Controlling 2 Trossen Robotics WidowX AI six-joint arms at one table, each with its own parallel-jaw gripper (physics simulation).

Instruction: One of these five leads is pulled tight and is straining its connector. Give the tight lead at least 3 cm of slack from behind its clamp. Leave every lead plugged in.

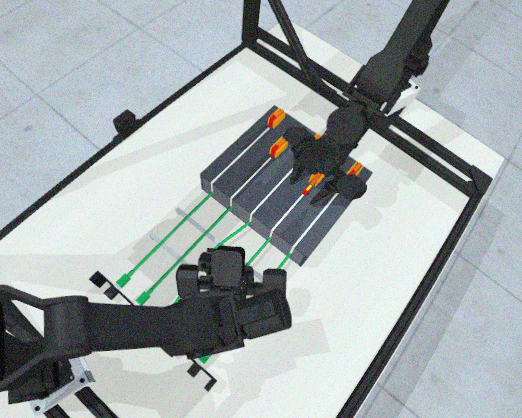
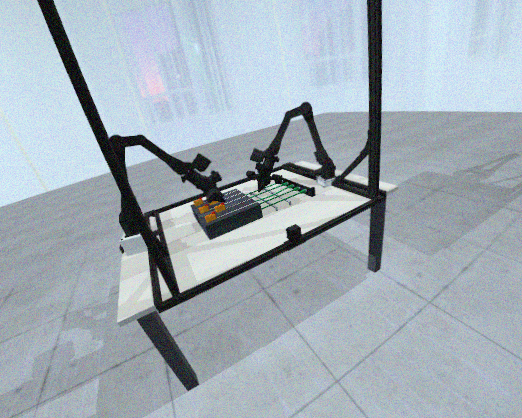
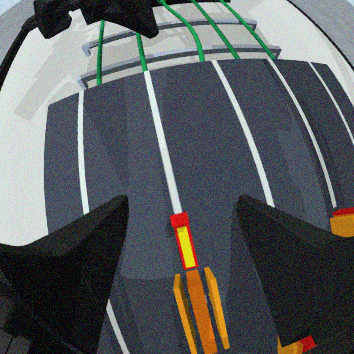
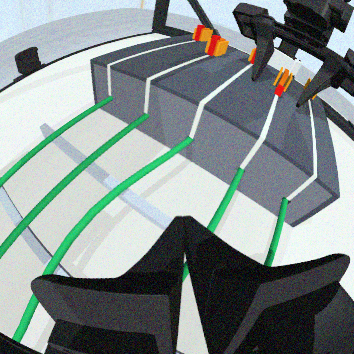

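Seen in the pictures: left gripper, between the fingertips: (image 1: 300,193) (image 2: 224,198) (image 3: 184,203) (image 4: 274,91); right gripper, between the fingertips: (image 2: 258,191) (image 3: 154,35) (image 4: 182,222); left arm's base, origin of its link: (image 2: 134,232) (image 4: 285,53); right arm's base, origin of its link: (image 1: 50,372) (image 2: 328,176).
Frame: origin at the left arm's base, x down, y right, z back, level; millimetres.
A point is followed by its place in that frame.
Note:
Five leads run white over a dark block (image 1: 275,207) @[x 10, y -121, z -463 mm] (image 3: 210,150) @[x 10, y -111, z -433 mm] (image 4: 240,105) @[x 11, y -123, z -477 mm] and green beyond it. The third lead's green part (image 4: 117,187) @[x 49, y -115, z -590 mm] bends. My left gripper (image 1: 304,192) @[x 6, y -125, z -402 mm] (image 3: 184,203) @[x 6, y -125, z -402 mm] (image 4: 274,91) @[x 6, y -125, z -402 mm] is open, its fingers on either side of the fourth lead (image 1: 287,215) @[x 10, y -148, z -452 mm] (image 3: 162,142) @[x 10, y -139, z -436 mm] and its orange clamp (image 3: 200,310) @[x -14, y -115, z -354 mm] (image 1: 316,179) @[x -9, y -120, z -361 mm]. A red piece with a yellow strip (image 3: 186,247) @[x 8, y -122, z -379 mm] shows at that clamp's front. No finger touches it visibly. My right gripper (image 4: 182,222) @[x 31, y -164, z -577 mm] is shut and empty above the green leads, partly hiding the fourth and fifth. Which lead is tight is unclear.
Other orange clamps (image 1: 276,118) @[x -9, y 50, z -340 mm] (image 1: 278,147) @[x -9, y -16, z -382 mm] (image 1: 355,168) @[x -14, y -145, z -275 mm] stand on the block near the left gripper. Pale bars (image 1: 195,223) @[x 55, y -48, z -607 mm] (image 3: 185,52) @[x 57, y -130, z -578 mm] cross by the green leads. Green connectors (image 1: 123,280) @[x 47, y -80, z -781 mm] (image 1: 143,298) @[x 47, y -131, z -765 mm] meet a black rail; the right arm hides others. A black frame borders the table.

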